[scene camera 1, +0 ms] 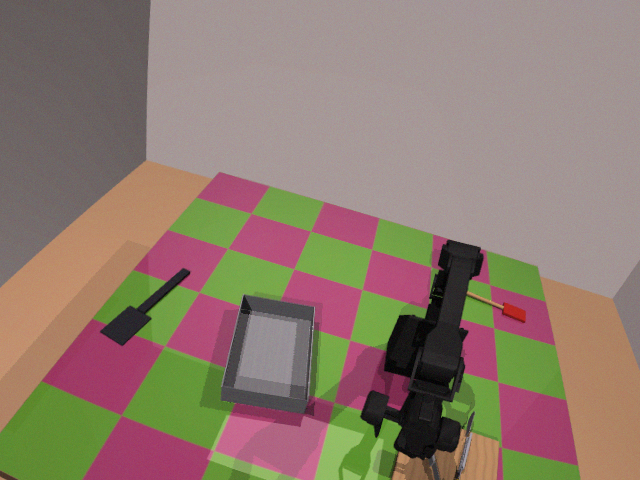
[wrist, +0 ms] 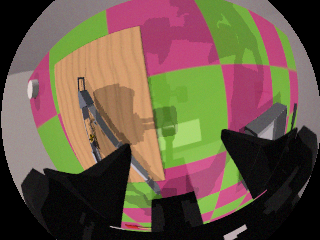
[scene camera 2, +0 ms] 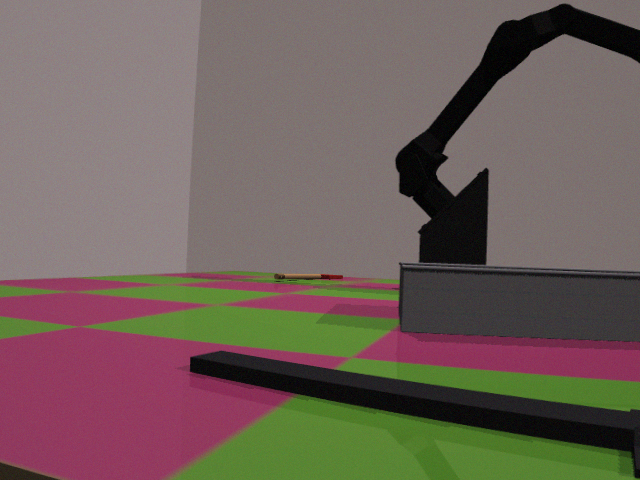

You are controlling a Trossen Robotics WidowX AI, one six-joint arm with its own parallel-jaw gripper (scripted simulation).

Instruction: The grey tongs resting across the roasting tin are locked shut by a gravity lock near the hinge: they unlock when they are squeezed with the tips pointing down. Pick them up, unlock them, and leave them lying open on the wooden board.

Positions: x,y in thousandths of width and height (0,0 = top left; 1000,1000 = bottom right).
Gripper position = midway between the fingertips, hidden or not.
My gripper (scene camera 1: 623,924) is open, with nothing in its grasp. Further things: a black spatula (scene camera 1: 191,684), a wooden board (wrist: 355,281) and a grey roasting tin (scene camera 2: 816,628).
My gripper is seen too in the wrist view (wrist: 558,590). The grey roasting tin shows as well in scene camera 1 (scene camera 1: 421,753) and in the wrist view (wrist: 848,519).
